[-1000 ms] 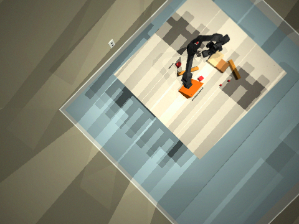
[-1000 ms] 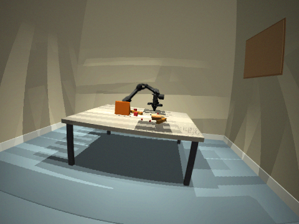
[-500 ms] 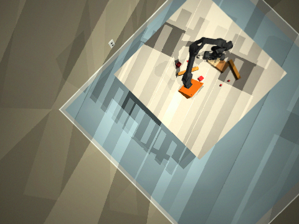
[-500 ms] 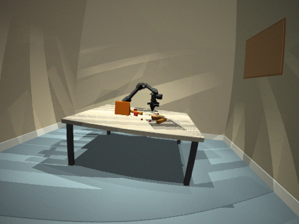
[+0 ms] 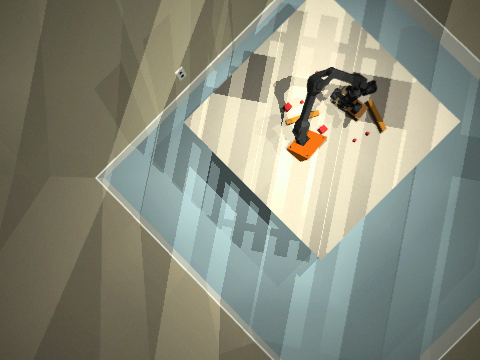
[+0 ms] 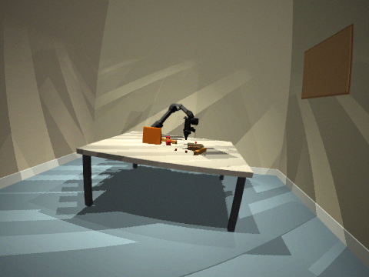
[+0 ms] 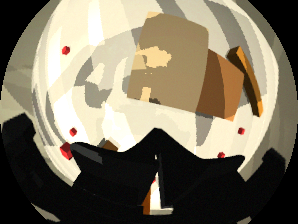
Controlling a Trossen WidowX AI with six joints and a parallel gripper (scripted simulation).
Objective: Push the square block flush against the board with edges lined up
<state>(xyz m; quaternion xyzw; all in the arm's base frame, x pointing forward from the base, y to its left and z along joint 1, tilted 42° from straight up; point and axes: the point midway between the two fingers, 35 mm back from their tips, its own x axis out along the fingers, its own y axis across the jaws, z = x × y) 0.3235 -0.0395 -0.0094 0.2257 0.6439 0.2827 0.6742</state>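
The pale tan slab is 100 mm ahead of my gripper tip and 50 mm below it. Also, from my gripper tip: orange square block (80 mm ahead, 100 mm to the right, 50 mm below).
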